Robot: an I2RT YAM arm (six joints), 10 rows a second.
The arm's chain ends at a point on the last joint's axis. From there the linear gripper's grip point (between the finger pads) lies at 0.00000 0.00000 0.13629 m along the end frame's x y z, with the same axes.
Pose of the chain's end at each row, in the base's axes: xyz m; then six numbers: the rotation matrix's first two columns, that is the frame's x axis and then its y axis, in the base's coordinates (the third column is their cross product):
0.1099 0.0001 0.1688 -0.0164 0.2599 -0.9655 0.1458 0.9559 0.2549
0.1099 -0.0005 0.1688 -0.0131 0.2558 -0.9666 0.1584 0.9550 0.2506
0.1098 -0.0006 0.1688 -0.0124 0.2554 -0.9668 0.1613 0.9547 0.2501
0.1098 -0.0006 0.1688 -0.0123 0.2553 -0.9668 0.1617 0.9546 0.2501
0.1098 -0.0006 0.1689 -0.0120 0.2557 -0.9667 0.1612 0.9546 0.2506
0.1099 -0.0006 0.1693 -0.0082 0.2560 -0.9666 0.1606 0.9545 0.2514
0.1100 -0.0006 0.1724 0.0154 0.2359 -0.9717 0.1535 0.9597 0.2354
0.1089 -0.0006 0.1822 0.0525 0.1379 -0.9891 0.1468 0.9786 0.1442
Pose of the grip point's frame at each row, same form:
0.2447 -0.0185 0.1615 -0.0164 0.2599 -0.9655 0.1458 0.9559 0.2549
0.2444 -0.0209 0.1616 -0.0131 0.2558 -0.9666 0.1584 0.9550 0.2506
0.2443 -0.0214 0.1616 -0.0124 0.2554 -0.9668 0.1613 0.9547 0.2501
0.2443 -0.0215 0.1616 -0.0123 0.2553 -0.9668 0.1617 0.9546 0.2501
0.2443 -0.0214 0.1617 -0.0120 0.2557 -0.9667 0.1612 0.9546 0.2506
0.2444 -0.0215 0.1626 -0.0082 0.2560 -0.9666 0.1606 0.9545 0.2514
0.2447 -0.0214 0.1695 0.0154 0.2359 -0.9717 0.1535 0.9597 0.2354
0.2435 -0.0214 0.1864 0.0525 0.1379 -0.9891 0.1468 0.9786 0.1442

